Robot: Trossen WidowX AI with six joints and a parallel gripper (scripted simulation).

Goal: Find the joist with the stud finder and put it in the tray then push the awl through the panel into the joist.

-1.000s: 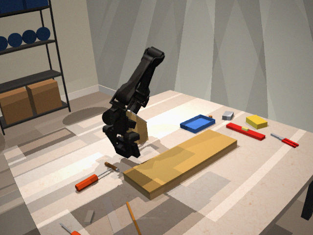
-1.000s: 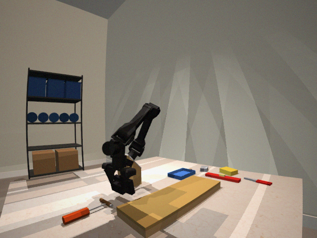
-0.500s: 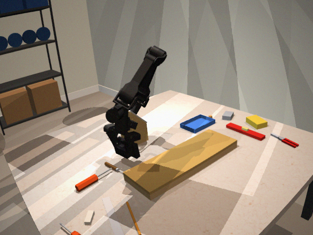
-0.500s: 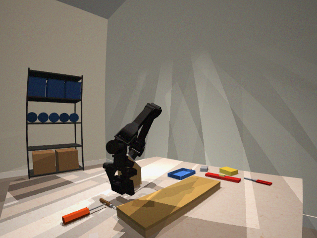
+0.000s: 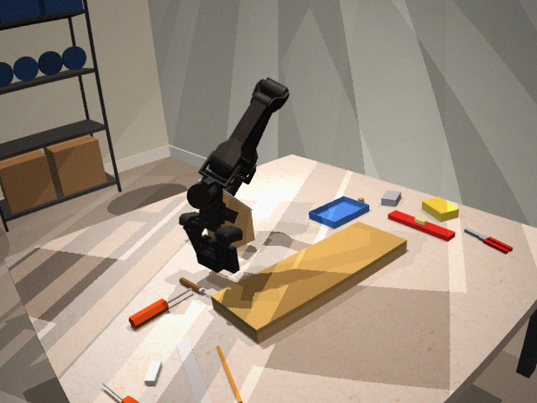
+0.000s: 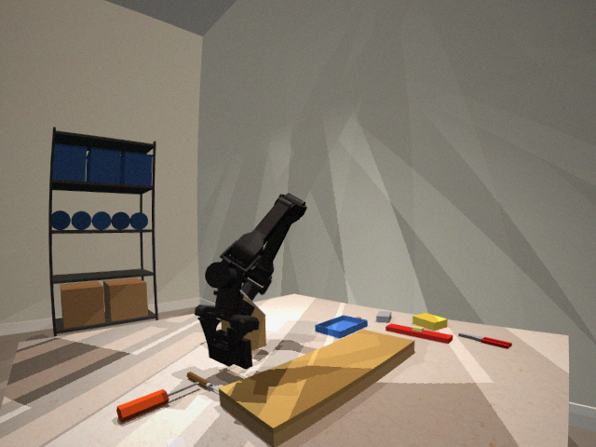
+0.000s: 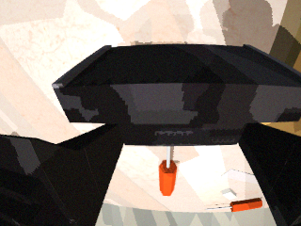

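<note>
Right now my gripper tip is 10 mm short of the stud finder and 10 mm to the right of it. From my gripper tip the other things lie so: pencil: 330 mm ahead, 120 mm to the right, 70 mm below; ruler: 320 mm ahead, 180 mm to the right, 70 mm below; awl: 20 mm ahead, 50 mm to the right, 70 mm below.
</note>
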